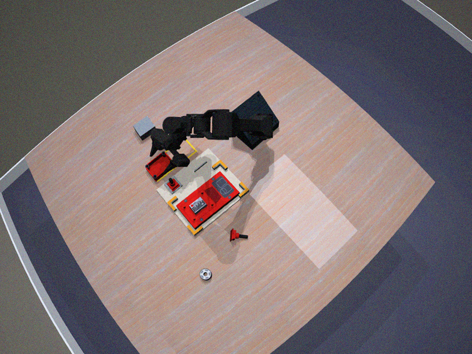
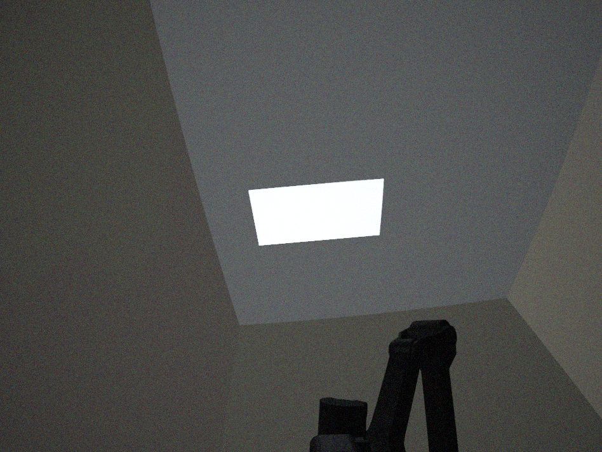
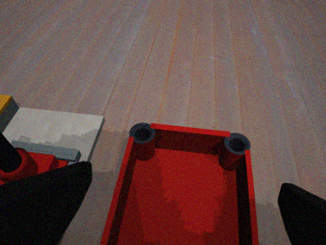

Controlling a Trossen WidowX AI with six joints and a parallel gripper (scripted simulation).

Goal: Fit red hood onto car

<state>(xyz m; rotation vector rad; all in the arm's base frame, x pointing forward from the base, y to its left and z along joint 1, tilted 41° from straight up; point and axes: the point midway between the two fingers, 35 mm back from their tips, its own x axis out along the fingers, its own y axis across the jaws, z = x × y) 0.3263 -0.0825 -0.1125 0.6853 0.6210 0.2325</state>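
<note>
Now: the red hood 3 cm below my gripper tip and 1 cm behind it. From my gripper tip the other things lie so: grey engine block 23 cm to the left, 2 cm behind, 1 cm below.
</note>
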